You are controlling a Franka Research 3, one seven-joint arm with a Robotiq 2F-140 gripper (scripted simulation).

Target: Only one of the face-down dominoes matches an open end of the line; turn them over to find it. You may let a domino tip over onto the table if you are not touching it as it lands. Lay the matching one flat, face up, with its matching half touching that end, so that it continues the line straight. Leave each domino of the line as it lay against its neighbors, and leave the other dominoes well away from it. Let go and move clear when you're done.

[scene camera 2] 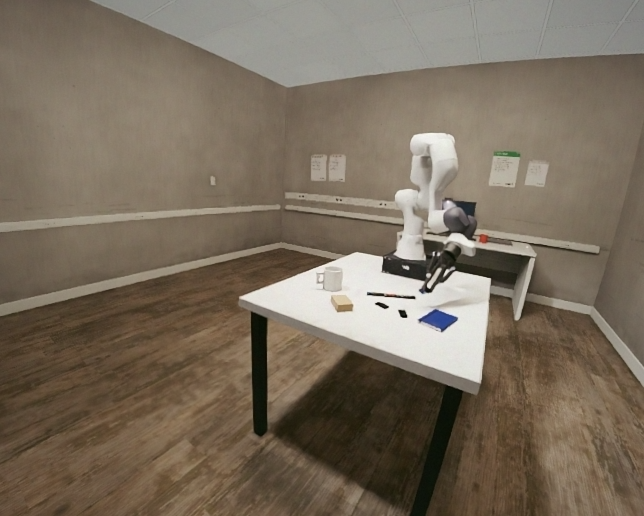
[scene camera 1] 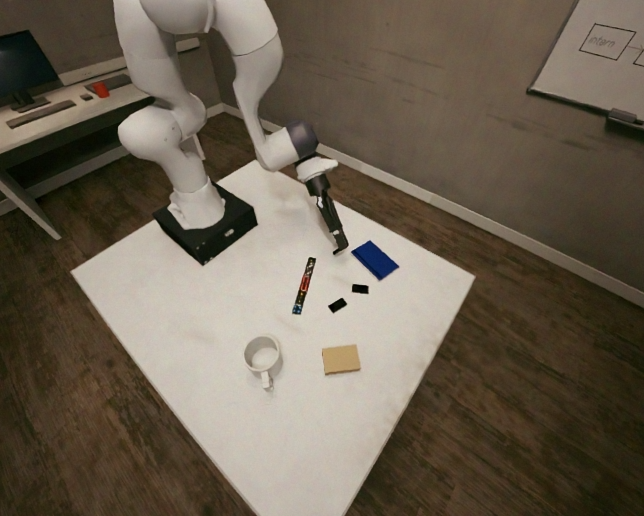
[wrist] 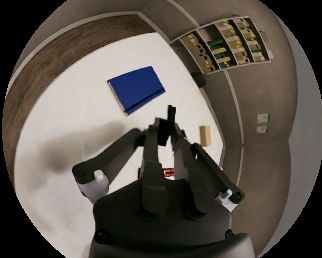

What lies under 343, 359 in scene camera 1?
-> A tan block.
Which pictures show my gripper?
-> Scene camera 2, scene camera 1 and the wrist view: all of them.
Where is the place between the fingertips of my gripper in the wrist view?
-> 164, 126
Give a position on a white mug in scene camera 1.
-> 260, 352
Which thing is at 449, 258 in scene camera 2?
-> My gripper.
